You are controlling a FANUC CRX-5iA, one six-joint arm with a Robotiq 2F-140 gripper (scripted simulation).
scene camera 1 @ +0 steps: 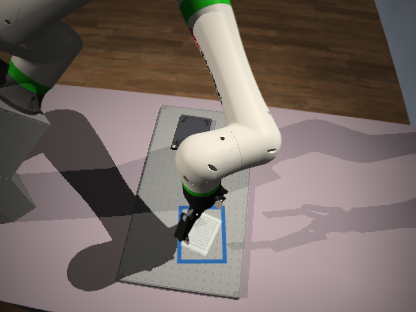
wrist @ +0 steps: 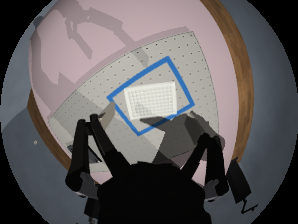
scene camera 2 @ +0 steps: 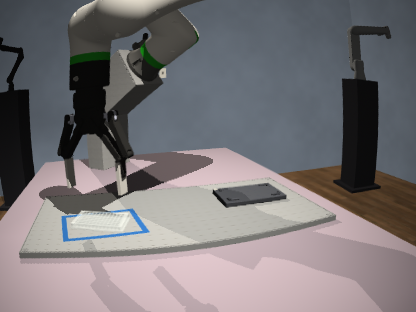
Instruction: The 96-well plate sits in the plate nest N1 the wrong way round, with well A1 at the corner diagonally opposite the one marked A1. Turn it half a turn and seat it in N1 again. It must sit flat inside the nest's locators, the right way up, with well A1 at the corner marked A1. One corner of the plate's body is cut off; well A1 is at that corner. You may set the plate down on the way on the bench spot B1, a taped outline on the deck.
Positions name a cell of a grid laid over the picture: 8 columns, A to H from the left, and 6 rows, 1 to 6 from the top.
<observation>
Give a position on a dark plate nest N1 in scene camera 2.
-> E4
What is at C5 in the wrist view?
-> My gripper.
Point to a white 96-well plate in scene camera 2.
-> C5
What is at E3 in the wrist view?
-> A white 96-well plate.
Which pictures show my gripper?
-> Scene camera 1, the wrist view and scene camera 2: all of them.
</observation>
